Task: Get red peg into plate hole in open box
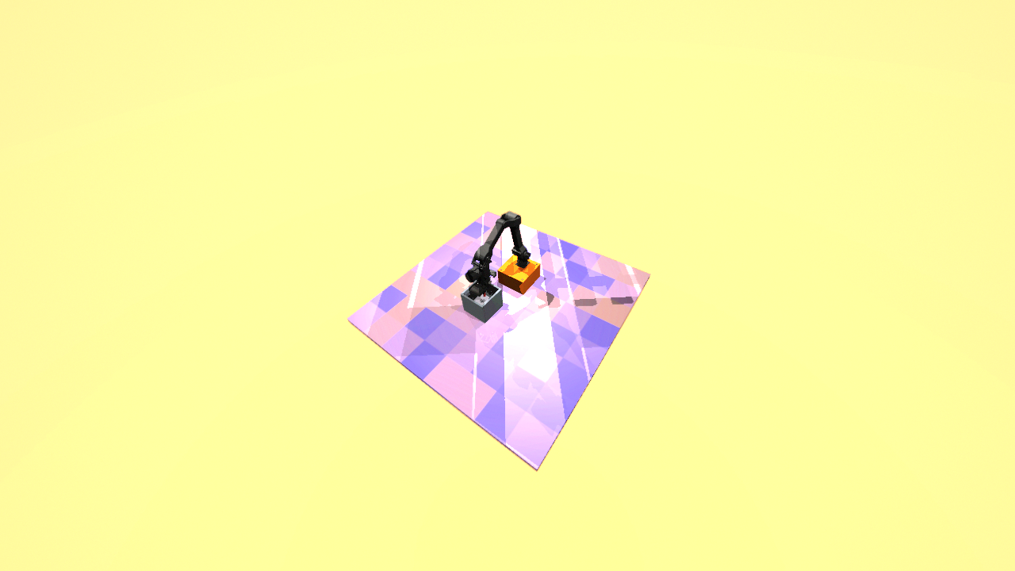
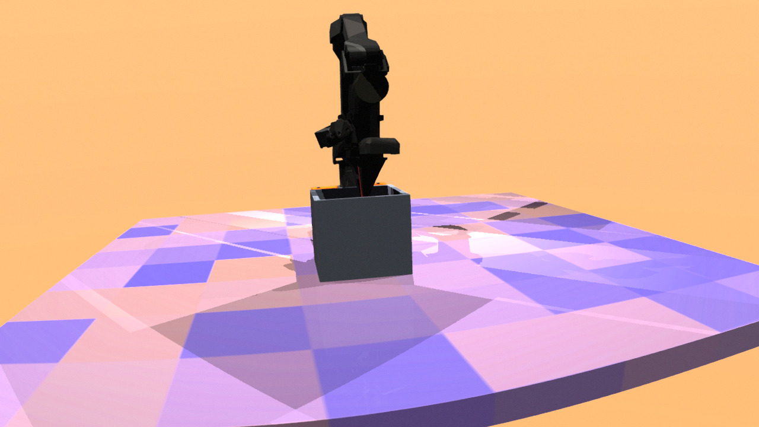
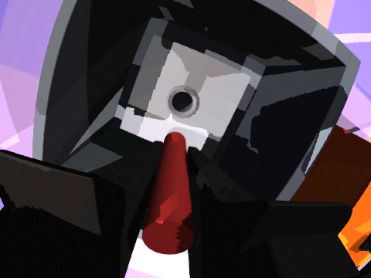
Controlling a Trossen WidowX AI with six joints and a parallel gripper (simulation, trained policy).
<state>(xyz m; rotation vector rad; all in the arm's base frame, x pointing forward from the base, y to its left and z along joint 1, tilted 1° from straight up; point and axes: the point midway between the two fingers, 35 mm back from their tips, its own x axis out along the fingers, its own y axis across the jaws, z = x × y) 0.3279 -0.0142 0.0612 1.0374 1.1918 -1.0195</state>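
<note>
Right now the red peg is 2 cm above my gripper tip.
</note>
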